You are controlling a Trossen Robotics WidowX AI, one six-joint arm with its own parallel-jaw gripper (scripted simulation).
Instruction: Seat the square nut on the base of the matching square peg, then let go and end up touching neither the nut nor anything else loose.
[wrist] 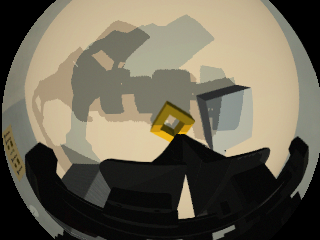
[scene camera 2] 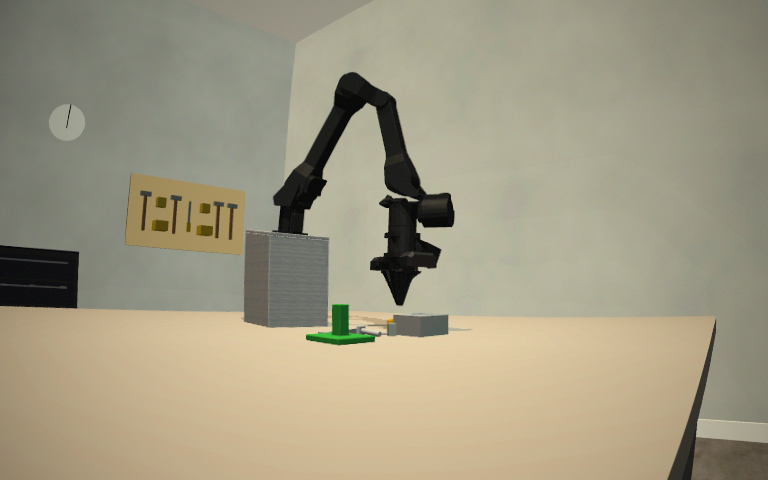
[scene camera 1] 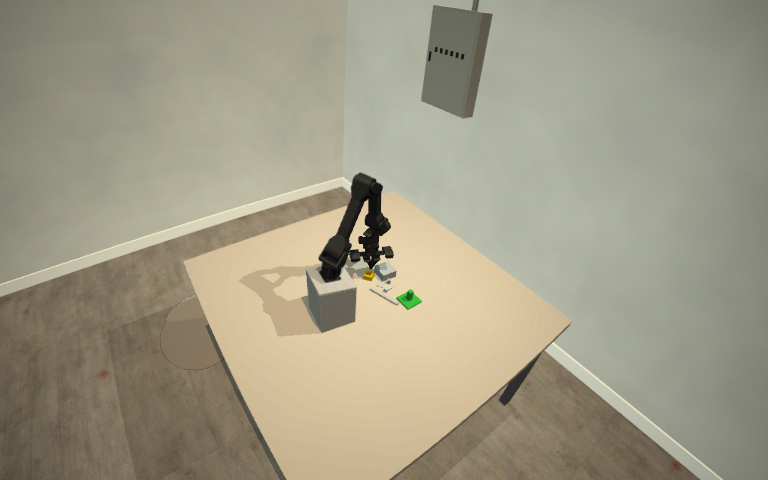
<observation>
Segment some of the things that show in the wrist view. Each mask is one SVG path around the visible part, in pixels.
The gripper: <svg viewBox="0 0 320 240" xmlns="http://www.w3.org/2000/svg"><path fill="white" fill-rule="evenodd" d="M57 240L72 240L61 234L58 234ZM309 146L298 136L293 139L288 149L290 157L276 179L265 165L270 155L270 148L265 147L248 153L226 157L186 134L176 134L166 149L152 162L111 158L103 160L99 164L100 172L111 189L104 208L86 201L67 189L56 173L58 159L53 149L41 142L36 144L25 155L25 170L33 192L41 205L49 213L73 229L94 238L100 236L107 240L213 240L212 233L234 225L234 230L225 233L224 237L216 240L269 240L288 221L301 202L298 191L292 198L290 195L301 183L309 159ZM186 175L195 217L178 219L177 208Z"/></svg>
A grey block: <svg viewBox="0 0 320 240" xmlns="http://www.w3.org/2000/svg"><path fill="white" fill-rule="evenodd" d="M251 87L233 85L196 95L205 140L213 151L217 153L223 152L252 137L253 97Z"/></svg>
</observation>
